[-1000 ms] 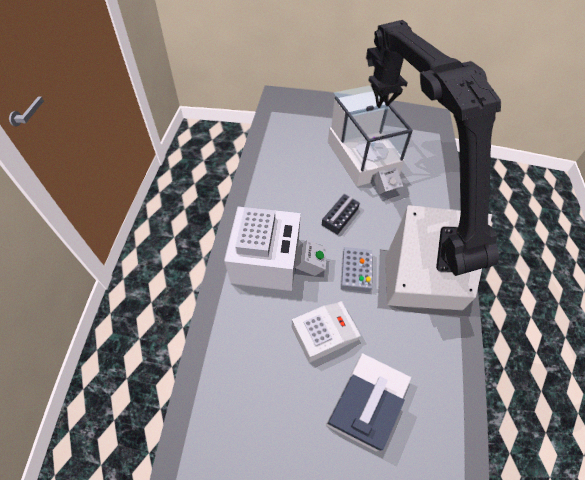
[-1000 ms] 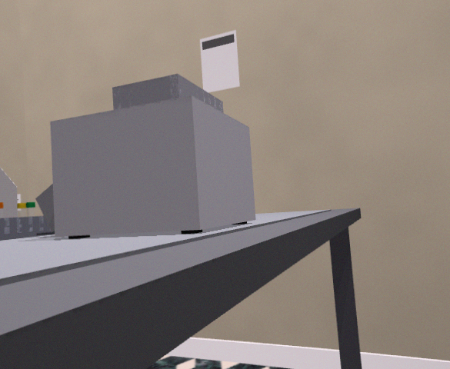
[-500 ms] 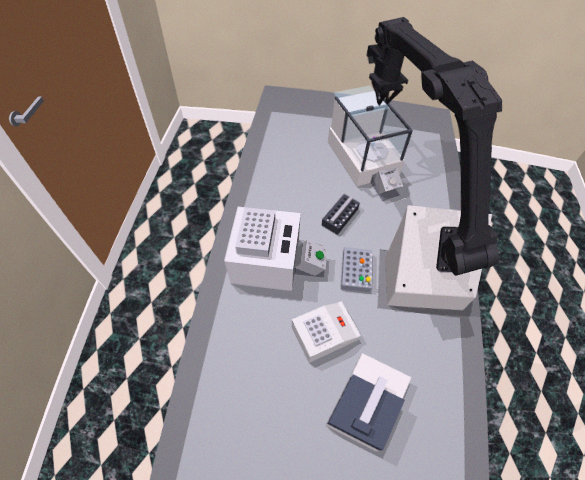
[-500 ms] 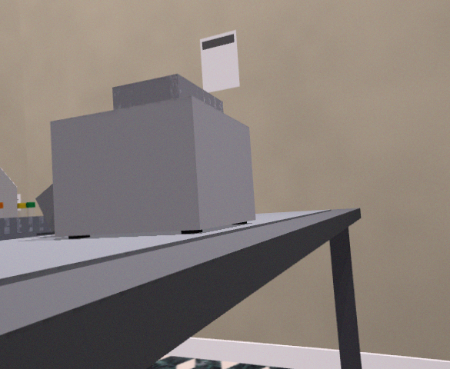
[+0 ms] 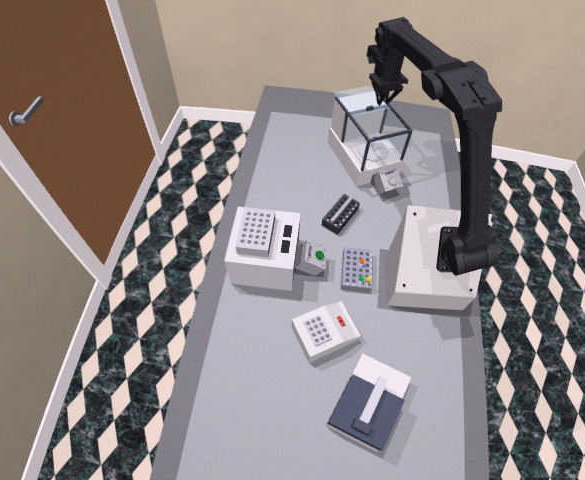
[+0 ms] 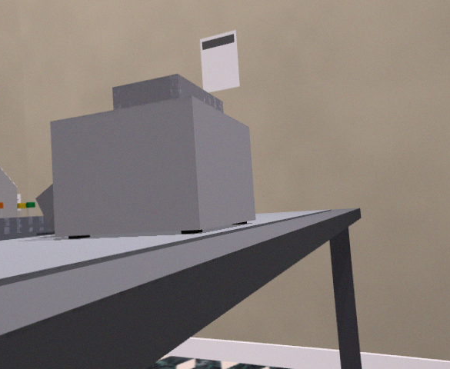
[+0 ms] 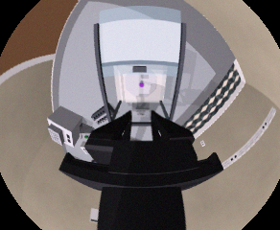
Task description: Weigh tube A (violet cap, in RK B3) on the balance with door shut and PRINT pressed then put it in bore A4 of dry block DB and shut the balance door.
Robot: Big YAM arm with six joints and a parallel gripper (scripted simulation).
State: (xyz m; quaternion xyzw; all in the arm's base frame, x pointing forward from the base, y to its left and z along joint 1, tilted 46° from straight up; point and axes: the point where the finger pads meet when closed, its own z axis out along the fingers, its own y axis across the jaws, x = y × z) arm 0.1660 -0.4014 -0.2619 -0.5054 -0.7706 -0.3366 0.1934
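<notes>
Now: hand 4 cm short of the balance door, 8 cm to the left of it and 7 cm above it. The rest, counted from my hand: tube rack RK (6 cm ahead, 45 cm to the left, 27 cm below); black magnet block MG (11 cm ahead, 25 cm to the left, 26 cm below); white PRINT key (6 cm behind, 14 cm to the left, 21 cm below).
</notes>
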